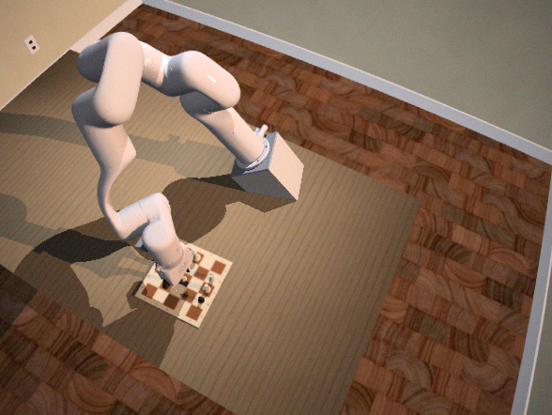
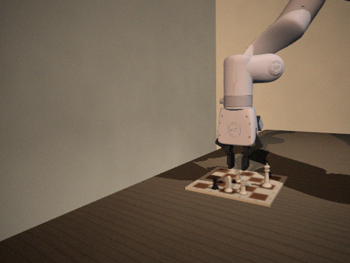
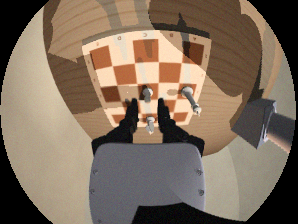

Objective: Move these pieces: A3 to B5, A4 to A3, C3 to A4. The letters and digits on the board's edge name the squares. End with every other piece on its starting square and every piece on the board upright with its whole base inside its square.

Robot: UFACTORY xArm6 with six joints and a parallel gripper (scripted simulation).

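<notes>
My hand is 40 mm above the white pawn. From my hand the other things lie so: white bishop (10 mm behind, 80 mm to the left, 40 mm below); then white king (80 mm behind, 10 mm to the right, 30 mm below); then chessboard (60 mm below).
</notes>
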